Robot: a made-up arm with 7 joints. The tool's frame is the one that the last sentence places.
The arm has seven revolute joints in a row. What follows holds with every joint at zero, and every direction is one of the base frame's.
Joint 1 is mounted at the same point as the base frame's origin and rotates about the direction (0, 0.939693, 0.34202).
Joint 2 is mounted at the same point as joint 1 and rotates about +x.
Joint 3 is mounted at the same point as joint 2 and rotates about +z.
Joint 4 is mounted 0.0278 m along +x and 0.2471 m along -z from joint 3 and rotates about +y.
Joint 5 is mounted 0.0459 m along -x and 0.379 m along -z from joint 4 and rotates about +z.
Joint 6 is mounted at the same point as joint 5 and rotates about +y.
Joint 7 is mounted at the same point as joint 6 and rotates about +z.
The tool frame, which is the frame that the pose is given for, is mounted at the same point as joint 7; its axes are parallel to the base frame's.
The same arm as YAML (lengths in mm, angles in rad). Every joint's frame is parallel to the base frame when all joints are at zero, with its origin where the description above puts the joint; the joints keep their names.
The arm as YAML. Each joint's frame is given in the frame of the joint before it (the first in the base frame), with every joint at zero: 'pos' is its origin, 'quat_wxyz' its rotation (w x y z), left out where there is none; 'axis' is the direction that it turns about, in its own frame. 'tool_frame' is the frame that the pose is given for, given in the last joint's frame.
length_unit: mm
angle_unit: rad
joints:
  - joint: joint 1
    pos: [0.0, 0.0, 0.0]
    axis: [0.0, 0.9397, 0.342]
  - joint: joint 2
    pos: [0.0, 0.0, 0.0]
    axis: [1.0, 0.0, 0.0]
  - joint: joint 3
    pos: [0.0, 0.0, 0.0]
    axis: [0.0, 0.0, 1.0]
  - joint: joint 4
    pos: [27.8, 0.0, -247.1]
    axis: [0.0, 1.0, 0.0]
  - joint: joint 5
    pos: [-45.9, 0.0, -379.0]
    axis: [0.0, 0.0, 1.0]
  - joint: joint 6
    pos: [0.0, 0.0, 0.0]
    axis: [0.0, 1.0, 0.0]
  - joint: joint 7
    pos: [0.0, 0.0, 0.0]
    axis: [0.0, 0.0, 1.0]
tool_frame:
  pos: [0.0, 0.0, 0.0]

